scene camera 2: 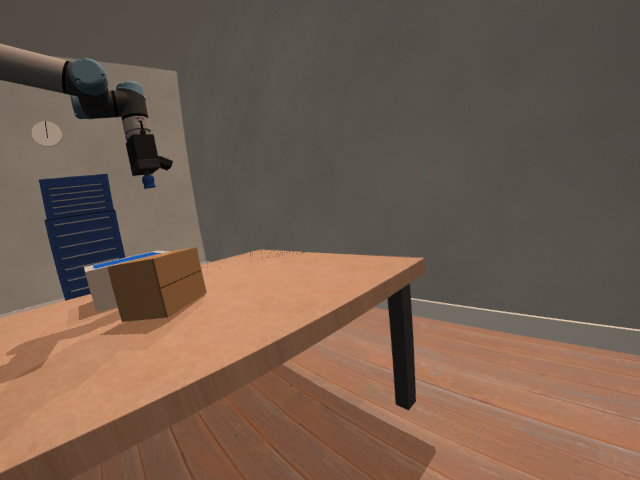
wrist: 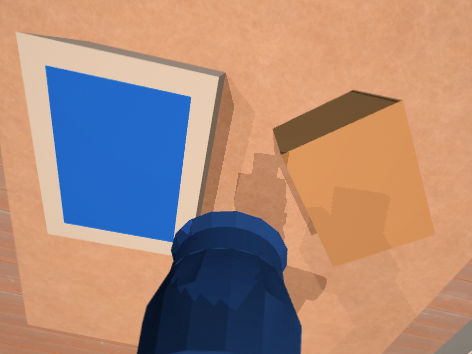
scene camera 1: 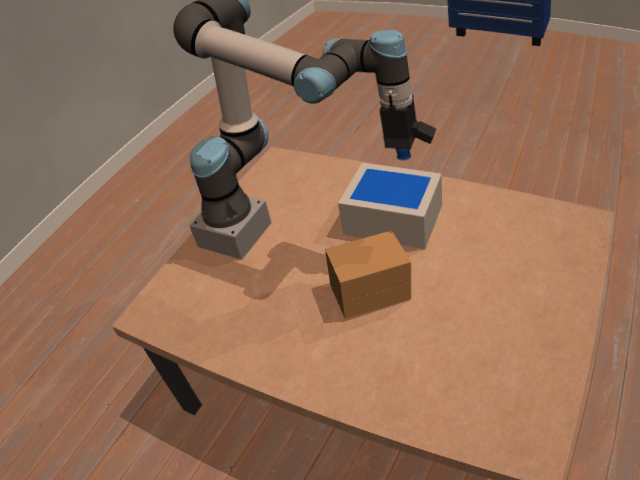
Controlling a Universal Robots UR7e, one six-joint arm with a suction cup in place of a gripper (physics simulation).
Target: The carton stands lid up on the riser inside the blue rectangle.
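Frame: origin at the arm's base, x ahead, y right, z down, level; centimetres.
Seen in the pictures: end effector, tool point: (scene camera 2: 149,187) (wrist: 228,258) (scene camera 1: 404,156); arm's base, origin of the base link: (scene camera 1: 226,211).
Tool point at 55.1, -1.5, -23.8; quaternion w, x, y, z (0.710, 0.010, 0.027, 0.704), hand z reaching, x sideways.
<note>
Pixels of each thing's top centre, then the offset from my tool point to it, as dx, dy, dz. Level surfaces: height alone.
- brown carton, middle of its top: (wrist: 366,200) (scene camera 1: 366,254) (scene camera 2: 155,253) -6.8, +16.1, +18.8
- light riser, middle of its top: (wrist: 119,168) (scene camera 1: 391,187) (scene camera 2: 126,259) -8.1, -13.3, +20.8
- blue rectangle, middle of its top: (wrist: 119,168) (scene camera 1: 391,187) (scene camera 2: 126,259) -8.1, -13.3, +20.8
- table, its level: dz +32.8
A brown carton (scene camera 1: 368,260) (scene camera 2: 138,290) (wrist: 357,175) lies on its side on the table, in front of the riser and turned at an angle to it. Its lid face, with the seam, faces sideways, toward the scene cameras; a plain side is on top. The light riser (scene camera 1: 381,223) (scene camera 2: 99,289) (wrist: 204,125) stands behind it, with a gap between them in the wrist view. The blue rectangle (scene camera 1: 391,188) (scene camera 2: 126,260) (wrist: 120,155) on the riser's top is bare. My suction cup (scene camera 1: 403,156) (scene camera 2: 148,186) (wrist: 230,220) hangs above the riser, touching nothing, and holds nothing.
The table (scene camera 1: 480,330) (scene camera 2: 268,310) (wrist: 300,40) bears the riser, the carton and the arm's grey base (scene camera 1: 217,241) at its left. The table's far edge runs just behind the riser. A blue drawer cabinet (scene camera 1: 498,21) (scene camera 2: 85,248) stands on the floor beyond.
</note>
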